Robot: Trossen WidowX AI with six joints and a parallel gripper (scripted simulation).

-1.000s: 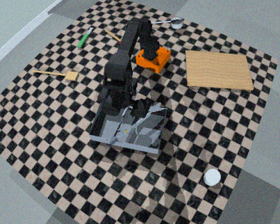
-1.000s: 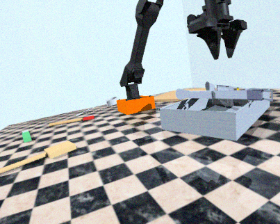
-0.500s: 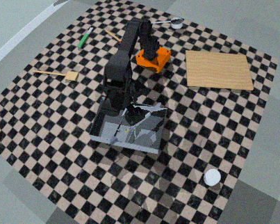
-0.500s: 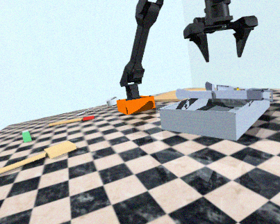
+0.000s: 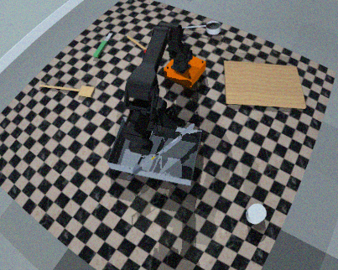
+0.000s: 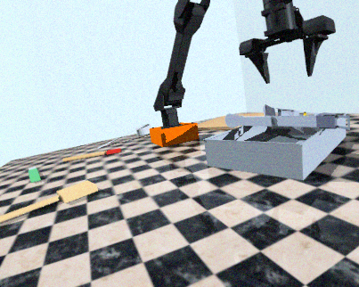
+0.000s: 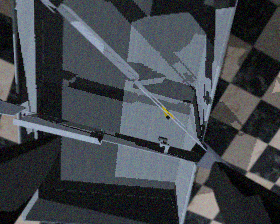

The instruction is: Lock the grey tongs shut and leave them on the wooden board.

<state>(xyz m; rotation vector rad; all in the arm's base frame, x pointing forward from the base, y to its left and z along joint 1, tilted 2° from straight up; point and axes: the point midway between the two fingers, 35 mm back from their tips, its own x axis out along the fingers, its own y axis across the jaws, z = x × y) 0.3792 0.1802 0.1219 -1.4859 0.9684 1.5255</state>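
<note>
My gripper tip is now 80 mm above the yellow mark, 20 mm to the right of it and 20 mm short of it. The rest, counted from my gripper tip: grey roasting tin: 120 mm below, 20 mm behind, 10 mm to the right; tongs arm: 80 mm below, 40 mm to the right, 30 mm behind; white disc: 410 mm to the left, 140 mm below, 50 mm behind.
</note>
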